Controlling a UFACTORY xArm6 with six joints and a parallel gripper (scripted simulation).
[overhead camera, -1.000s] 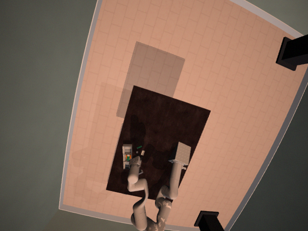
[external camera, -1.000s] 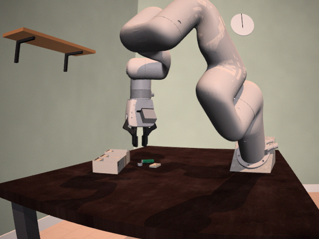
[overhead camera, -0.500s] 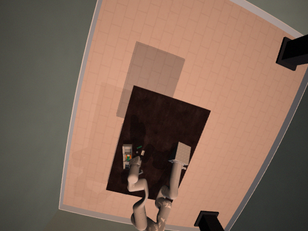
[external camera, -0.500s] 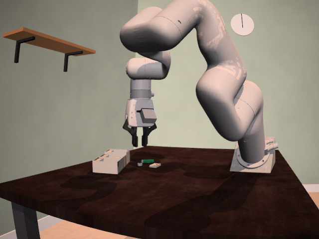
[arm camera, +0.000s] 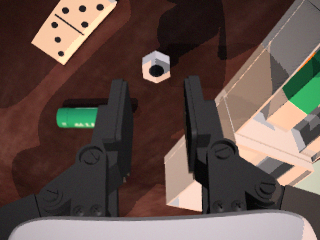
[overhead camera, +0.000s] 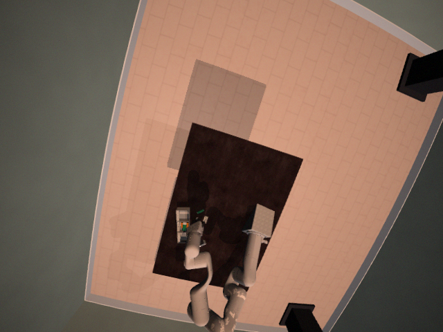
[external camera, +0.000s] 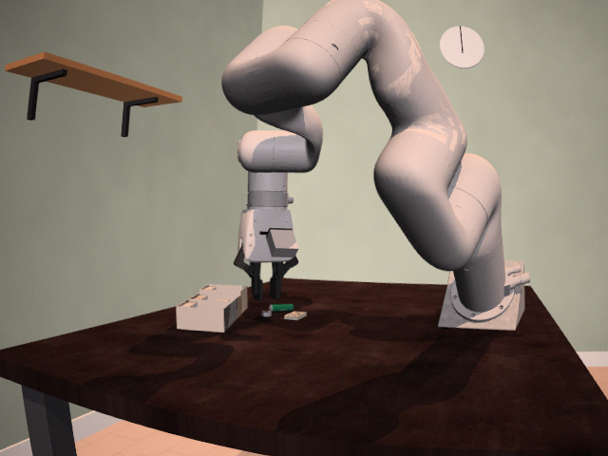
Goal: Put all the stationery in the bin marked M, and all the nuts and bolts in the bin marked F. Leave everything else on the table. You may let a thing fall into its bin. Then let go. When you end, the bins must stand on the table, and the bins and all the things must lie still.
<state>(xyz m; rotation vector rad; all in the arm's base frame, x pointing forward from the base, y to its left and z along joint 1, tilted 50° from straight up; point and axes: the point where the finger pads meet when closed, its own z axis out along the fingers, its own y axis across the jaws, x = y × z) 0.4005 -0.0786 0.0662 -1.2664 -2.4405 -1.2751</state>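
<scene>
The steel nut lies 5 cm below my hand. From my hand the other things lie so: cream domino 6 cm behind, 1 cm to the right, 5 cm below; then green block 7 cm ahead, 5 cm to the left, 3 cm below; then green cylinder 1 cm behind, 6 cm to the right, 5 cm below.
</scene>
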